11 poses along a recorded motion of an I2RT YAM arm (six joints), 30 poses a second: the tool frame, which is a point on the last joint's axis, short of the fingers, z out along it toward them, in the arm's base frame.
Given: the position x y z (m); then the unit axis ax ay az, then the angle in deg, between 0 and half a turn.
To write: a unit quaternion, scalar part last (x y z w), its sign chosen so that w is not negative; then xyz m. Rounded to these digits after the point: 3 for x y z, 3 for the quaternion.
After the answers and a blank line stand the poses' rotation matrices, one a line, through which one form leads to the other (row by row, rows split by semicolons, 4 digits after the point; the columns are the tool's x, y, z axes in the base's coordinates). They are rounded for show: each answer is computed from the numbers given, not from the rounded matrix.
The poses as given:
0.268, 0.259, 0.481, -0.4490, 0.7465, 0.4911, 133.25
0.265, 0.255, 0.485, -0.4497, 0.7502, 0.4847, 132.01
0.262, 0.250, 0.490, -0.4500, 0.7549, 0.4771, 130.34
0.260, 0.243, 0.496, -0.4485, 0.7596, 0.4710, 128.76
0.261, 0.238, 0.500, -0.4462, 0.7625, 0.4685, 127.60
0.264, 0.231, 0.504, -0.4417, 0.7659, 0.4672, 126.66
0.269, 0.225, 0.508, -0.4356, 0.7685, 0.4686, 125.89
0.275, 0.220, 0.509, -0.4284, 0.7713, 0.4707, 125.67
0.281, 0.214, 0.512, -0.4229, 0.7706, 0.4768, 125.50
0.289, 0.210, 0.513, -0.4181, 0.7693, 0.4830, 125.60
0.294, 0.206, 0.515, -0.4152, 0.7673, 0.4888, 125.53
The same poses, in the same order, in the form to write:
-0.412, 0.685, 0.451, 0.397, 0.268, 0.259, 0.481
-0.411, 0.685, 0.443, 0.407, 0.265, 0.255, 0.485
-0.408, 0.685, 0.433, 0.420, 0.262, 0.250, 0.490
-0.404, 0.685, 0.425, 0.432, 0.260, 0.243, 0.496
-0.400, 0.684, 0.420, 0.442, 0.261, 0.238, 0.500
-0.395, 0.684, 0.417, 0.449, 0.264, 0.231, 0.504
-0.388, 0.684, 0.417, 0.455, 0.269, 0.225, 0.508
-0.381, 0.686, 0.419, 0.457, 0.275, 0.220, 0.509
-0.376, 0.685, 0.424, 0.458, 0.281, 0.214, 0.512
-0.372, 0.684, 0.430, 0.457, 0.289, 0.210, 0.513
-0.369, 0.682, 0.435, 0.458, 0.294, 0.206, 0.515

-0.3455 -0.9225 0.1721; -0.2071 0.2539 0.9448; -0.9153 0.2907 -0.2788
-0.3317 -0.9233 0.1936; -0.2030 0.2702 0.9411; -0.9213 0.2729 -0.2771
-0.3137 -0.9233 0.2217; -0.1960 0.2914 0.9363; -0.9291 0.2503 -0.2724
-0.2990 -0.9213 0.2488; -0.1867 0.3122 0.9315; -0.9358 0.2320 -0.2653
-0.2896 -0.9190 0.2675; -0.1766 0.3260 0.9287; -0.9407 0.2217 -0.2567
-0.2855 -0.9151 0.2848; -0.1655 0.3398 0.9258; -0.9440 0.2172 -0.2485
-0.2852 -0.9107 0.2988; -0.1514 0.3507 0.9242; -0.9464 0.2184 -0.2379
-0.2926 -0.9055 0.3074; -0.1407 0.3587 0.9228; -0.9458 0.2267 -0.2324
-0.2980 -0.9033 0.3086; -0.1270 0.3580 0.9251; -0.9461 0.2365 -0.2214
-0.3055 -0.9017 0.3060; -0.1162 0.3543 0.9279; -0.9451 0.2479 -0.2130
-0.3086 -0.9015 0.3035; -0.1059 0.3497 0.9309; -0.9453 0.2551 -0.2034

